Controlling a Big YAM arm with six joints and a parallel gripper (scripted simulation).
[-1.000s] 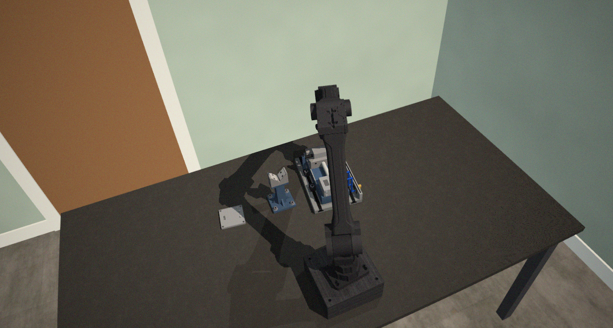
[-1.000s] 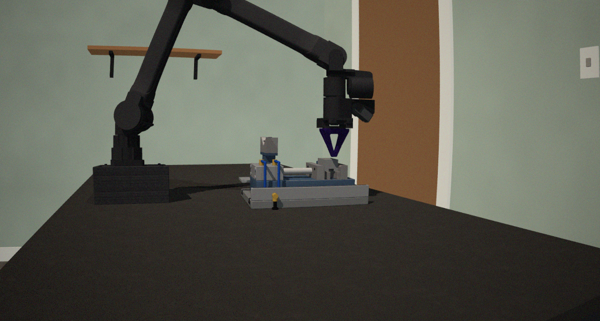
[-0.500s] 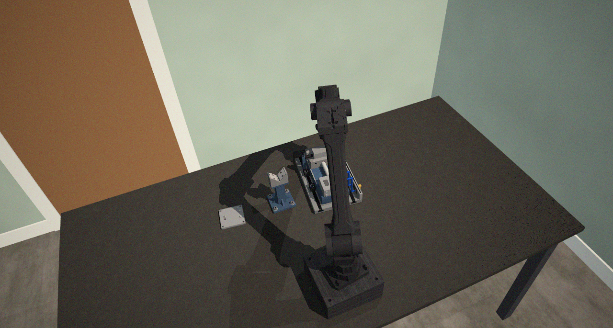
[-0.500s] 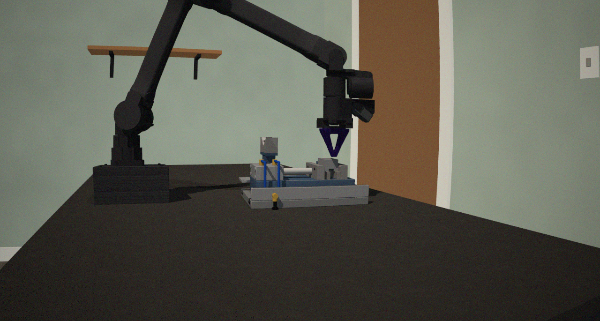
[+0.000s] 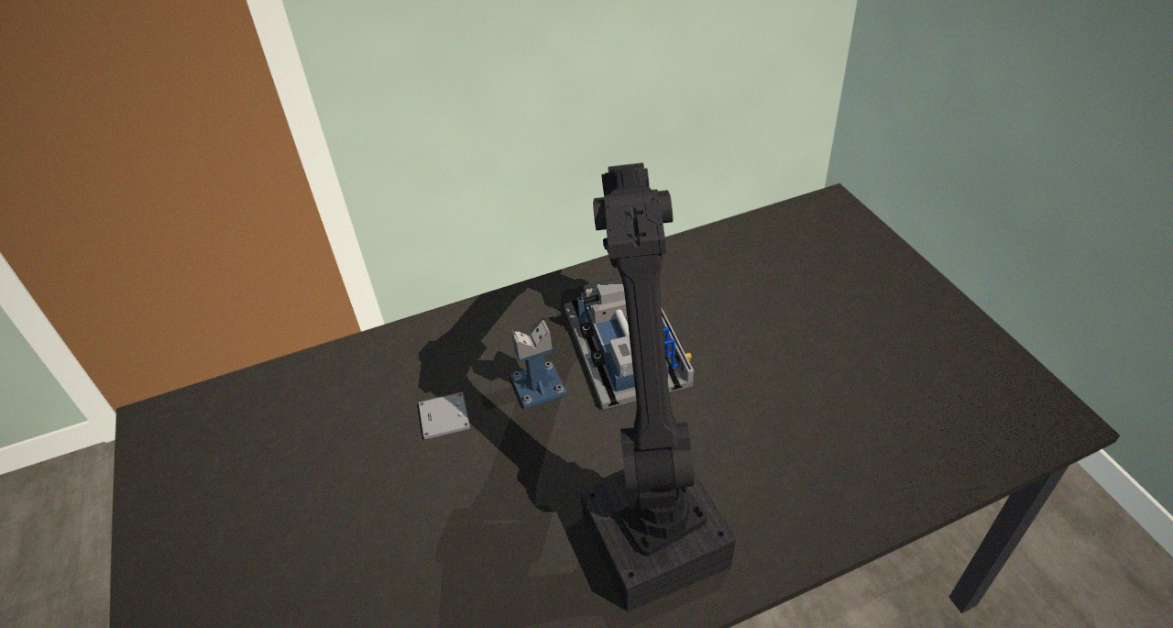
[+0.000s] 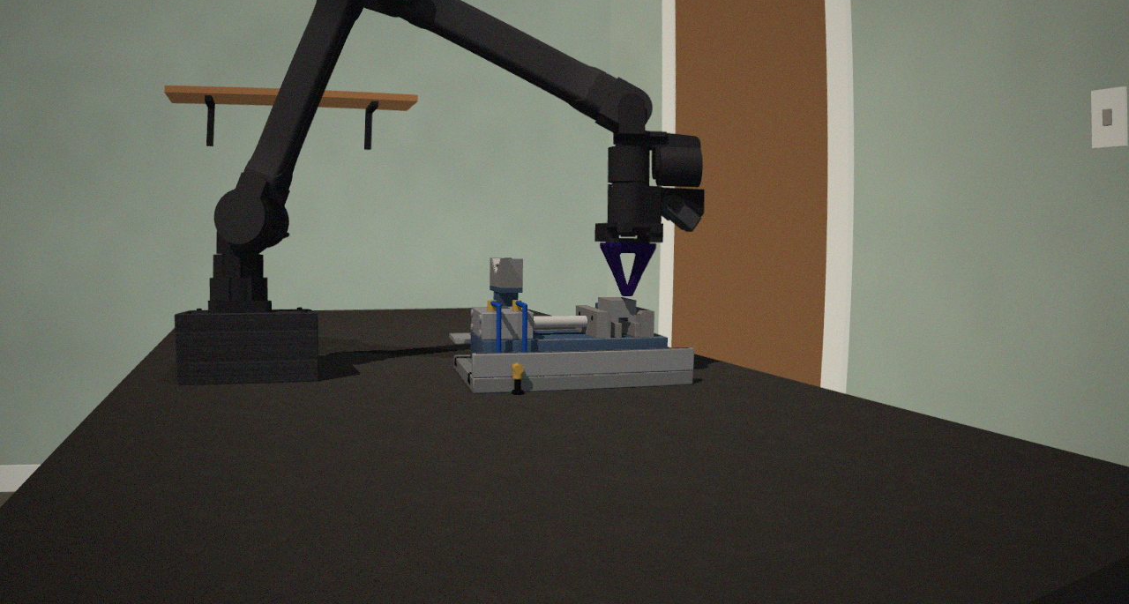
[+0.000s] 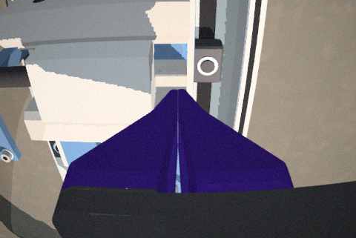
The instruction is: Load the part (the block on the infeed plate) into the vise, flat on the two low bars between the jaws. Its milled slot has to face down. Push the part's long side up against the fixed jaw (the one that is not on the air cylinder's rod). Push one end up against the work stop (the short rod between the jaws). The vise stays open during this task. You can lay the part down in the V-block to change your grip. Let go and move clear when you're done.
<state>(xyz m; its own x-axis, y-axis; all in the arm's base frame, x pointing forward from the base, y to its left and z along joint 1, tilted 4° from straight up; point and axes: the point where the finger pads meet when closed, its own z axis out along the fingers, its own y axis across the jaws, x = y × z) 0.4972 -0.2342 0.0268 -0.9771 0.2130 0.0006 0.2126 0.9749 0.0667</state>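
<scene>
Right now the part is 40 mm to the left of my hand, 40 mm below it and 10 mm ahead of it. From my hand the other things lie so: grey infeed plate 460 mm to the left, 120 mm below, 40 mm behind.
</scene>
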